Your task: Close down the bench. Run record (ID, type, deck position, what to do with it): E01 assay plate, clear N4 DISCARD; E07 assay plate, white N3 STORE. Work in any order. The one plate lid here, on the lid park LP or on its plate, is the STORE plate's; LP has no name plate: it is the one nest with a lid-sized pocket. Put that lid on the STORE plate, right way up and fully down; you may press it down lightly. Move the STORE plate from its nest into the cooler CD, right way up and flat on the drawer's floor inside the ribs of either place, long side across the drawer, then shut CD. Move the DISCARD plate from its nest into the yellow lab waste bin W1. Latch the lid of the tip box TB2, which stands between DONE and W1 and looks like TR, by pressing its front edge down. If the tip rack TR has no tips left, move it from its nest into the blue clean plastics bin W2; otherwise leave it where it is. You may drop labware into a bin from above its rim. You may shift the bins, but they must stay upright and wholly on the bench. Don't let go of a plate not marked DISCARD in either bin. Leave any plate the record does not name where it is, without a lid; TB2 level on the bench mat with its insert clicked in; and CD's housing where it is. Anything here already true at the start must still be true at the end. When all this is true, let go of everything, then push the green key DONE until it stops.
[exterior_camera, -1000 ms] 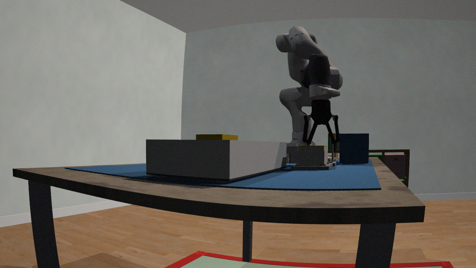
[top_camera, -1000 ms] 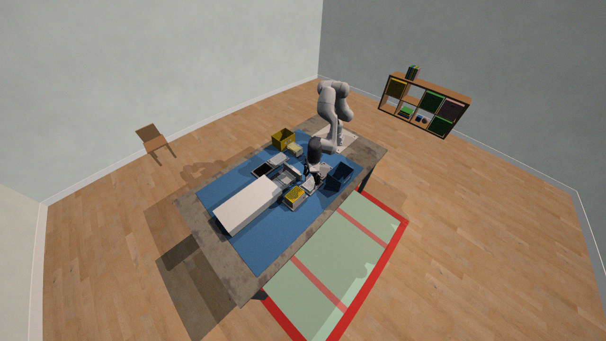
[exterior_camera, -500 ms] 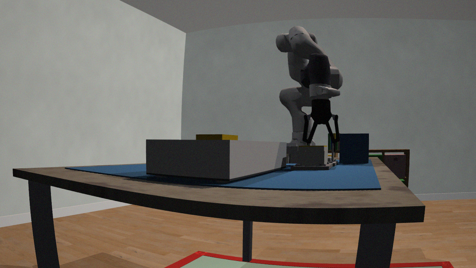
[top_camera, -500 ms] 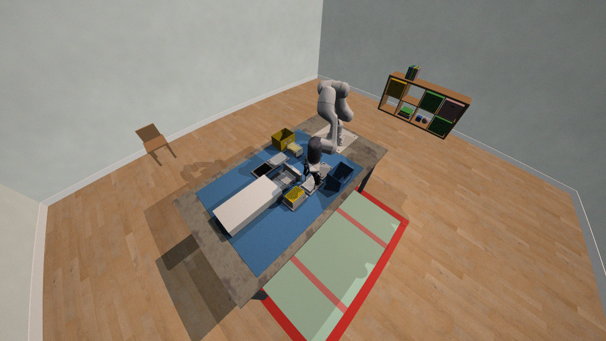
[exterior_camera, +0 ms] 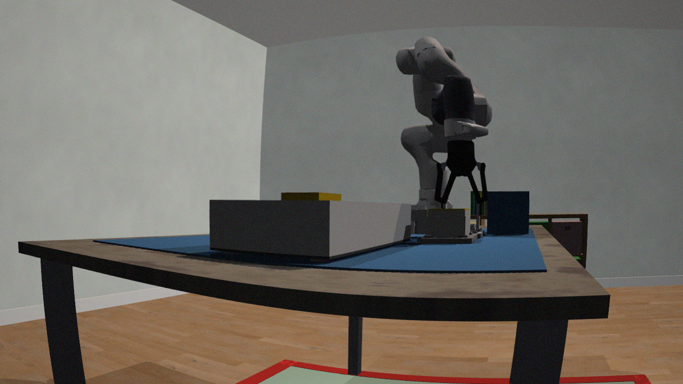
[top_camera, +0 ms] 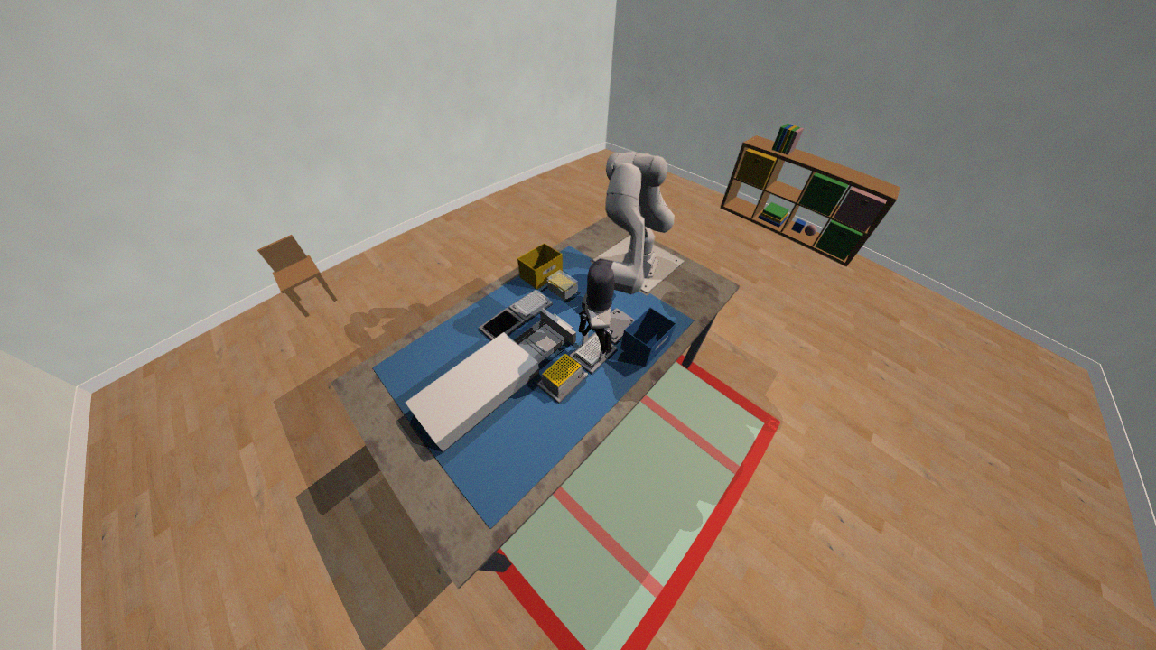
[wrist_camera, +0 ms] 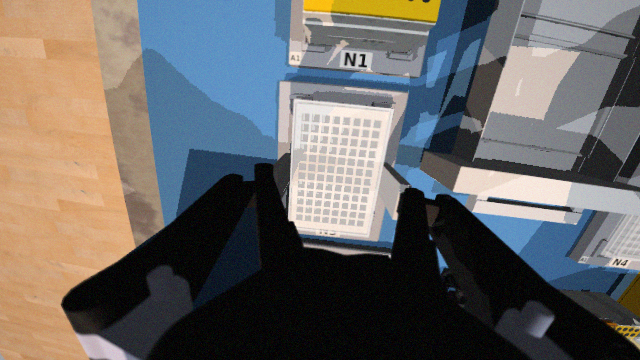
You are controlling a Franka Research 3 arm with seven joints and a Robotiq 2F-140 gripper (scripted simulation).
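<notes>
My hand is 40 mm above the nest N3. Round my hand: plate lid: 10 mm below; then tip rack TR: 160 mm ahead, 40 mm to the right, 10 mm above; then white plate: 20 mm below.
</notes>
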